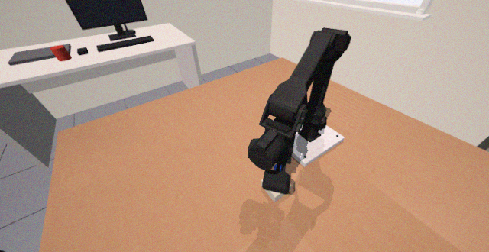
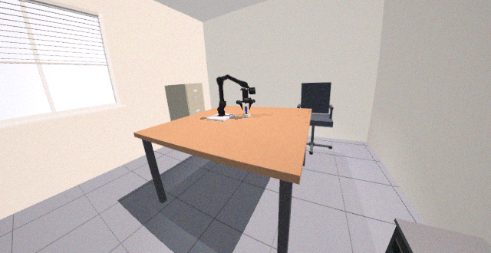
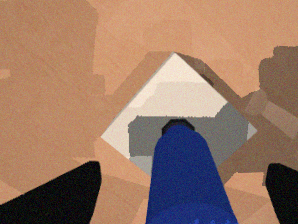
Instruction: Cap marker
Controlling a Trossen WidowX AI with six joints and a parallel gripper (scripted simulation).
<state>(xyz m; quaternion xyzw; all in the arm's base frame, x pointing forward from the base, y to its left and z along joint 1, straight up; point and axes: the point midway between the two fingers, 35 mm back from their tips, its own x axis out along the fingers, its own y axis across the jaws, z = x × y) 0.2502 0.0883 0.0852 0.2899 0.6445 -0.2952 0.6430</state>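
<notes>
My gripper tip is 10 mm below the blue cap. The rest, counted from my gripper tip: holder block: 60 mm below.
</notes>
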